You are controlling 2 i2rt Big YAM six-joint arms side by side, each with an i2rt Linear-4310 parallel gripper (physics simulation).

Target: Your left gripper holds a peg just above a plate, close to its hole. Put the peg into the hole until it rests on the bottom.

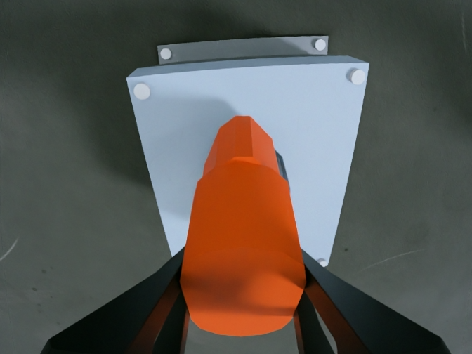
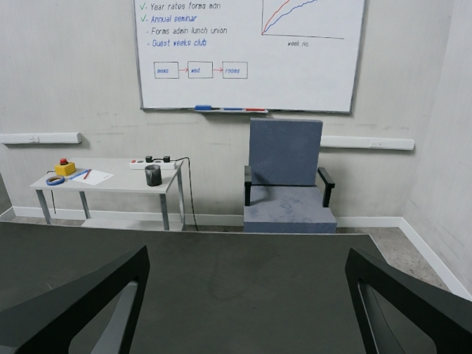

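Note:
An orange faceted peg [image 1: 242, 215] is between the fingers of my left gripper [image 1: 241, 253], which is shut on it. The peg stands over the middle of a light blue plate [image 1: 320, 110] with white round studs at its corners. A small dark part of the hole [image 1: 283, 169] shows at the peg's right side; the peg hides the rest. The peg's lower end lies behind its body, so its height over the plate cannot be told. My right gripper [image 2: 248, 257] is open and empty, with its fingers wide apart over the dark table top.
A grey strip [image 1: 240, 49] with two white studs shows beyond the plate's far edge. The dark table top [image 2: 240, 280] ends at a straight edge. Behind it are a blue-grey chair [image 2: 285, 155], a side table [image 2: 120, 186] with small things, and a whiteboard [image 2: 300, 75].

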